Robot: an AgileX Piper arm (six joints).
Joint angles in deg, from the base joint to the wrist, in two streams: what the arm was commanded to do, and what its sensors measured. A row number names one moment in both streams.
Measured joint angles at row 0: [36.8 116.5 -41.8 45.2 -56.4 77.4]
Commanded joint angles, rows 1 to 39: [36.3 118.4 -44.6 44.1 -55.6 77.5]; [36.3 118.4 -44.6 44.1 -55.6 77.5]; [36.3 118.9 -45.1 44.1 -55.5 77.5]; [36.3 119.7 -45.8 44.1 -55.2 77.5]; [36.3 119.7 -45.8 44.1 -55.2 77.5]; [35.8 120.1 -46.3 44.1 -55.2 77.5]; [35.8 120.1 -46.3 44.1 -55.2 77.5]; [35.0 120.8 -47.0 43.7 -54.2 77.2]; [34.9 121.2 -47.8 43.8 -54.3 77.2]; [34.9 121.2 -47.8 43.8 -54.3 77.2]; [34.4 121.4 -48.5 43.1 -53.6 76.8]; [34.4 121.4 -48.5 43.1 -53.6 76.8]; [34.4 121.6 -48.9 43.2 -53.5 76.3]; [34.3 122.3 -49.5 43.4 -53.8 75.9]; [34.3 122.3 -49.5 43.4 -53.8 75.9]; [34.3 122.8 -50.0 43.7 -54.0 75.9]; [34.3 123.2 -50.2 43.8 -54.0 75.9]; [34.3 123.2 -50.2 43.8 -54.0 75.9]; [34.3 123.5 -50.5 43.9 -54.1 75.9]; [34.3 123.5 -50.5 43.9 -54.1 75.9]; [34.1 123.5 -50.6 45.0 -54.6 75.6]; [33.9 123.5 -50.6 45.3 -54.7 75.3]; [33.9 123.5 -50.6 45.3 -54.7 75.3]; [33.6 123.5 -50.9 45.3 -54.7 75.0]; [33.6 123.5 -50.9 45.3 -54.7 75.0]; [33.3 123.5 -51.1 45.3 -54.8 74.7]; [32.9 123.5 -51.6 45.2 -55.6 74.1]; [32.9 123.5 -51.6 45.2 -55.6 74.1]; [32.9 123.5 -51.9 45.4 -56.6 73.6]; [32.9 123.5 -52.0 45.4 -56.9 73.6]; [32.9 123.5 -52.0 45.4 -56.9 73.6]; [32.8 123.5 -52.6 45.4 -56.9 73.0]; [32.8 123.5 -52.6 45.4 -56.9 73.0]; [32.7 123.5 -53.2 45.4 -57.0 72.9]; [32.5 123.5 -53.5 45.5 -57.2 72.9]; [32.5 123.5 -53.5 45.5 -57.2 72.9]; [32.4 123.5 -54.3 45.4 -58.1 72.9]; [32.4 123.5 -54.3 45.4 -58.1 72.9]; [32.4 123.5 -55.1 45.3 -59.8 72.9]
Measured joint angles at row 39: [33.4 123.8 -52.0 47.2 -53.5 73.9]
